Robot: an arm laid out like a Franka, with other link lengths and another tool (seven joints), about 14 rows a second.
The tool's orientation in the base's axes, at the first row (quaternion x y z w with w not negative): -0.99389 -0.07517 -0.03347 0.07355
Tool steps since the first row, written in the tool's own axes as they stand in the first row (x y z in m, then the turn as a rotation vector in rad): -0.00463 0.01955 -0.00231 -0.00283 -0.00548 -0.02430; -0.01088 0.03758 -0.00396 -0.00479 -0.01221 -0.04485; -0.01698 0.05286 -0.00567 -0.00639 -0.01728 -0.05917; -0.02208 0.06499 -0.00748 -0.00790 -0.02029 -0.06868; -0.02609 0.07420 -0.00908 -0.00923 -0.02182 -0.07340; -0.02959 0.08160 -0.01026 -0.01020 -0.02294 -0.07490; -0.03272 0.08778 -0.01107 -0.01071 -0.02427 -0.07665; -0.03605 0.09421 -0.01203 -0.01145 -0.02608 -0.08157
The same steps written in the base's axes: -0.00168 -0.02014 -0.00084 -0.00499 0.00127 0.02454; -0.00515 -0.03892 -0.00224 -0.00910 0.00446 0.04562; -0.00891 -0.05500 -0.00318 -0.01225 0.00703 0.06034; -0.01217 -0.06787 -0.00351 -0.01473 0.00831 0.07003; -0.01479 -0.07770 -0.00354 -0.01654 0.00890 0.07481; -0.01716 -0.08562 -0.00369 -0.01776 0.00963 0.07637; -0.01934 -0.09224 -0.00401 -0.01856 0.01059 0.07824; -0.02169 -0.09915 -0.00422 -0.01985 0.01151 0.08330
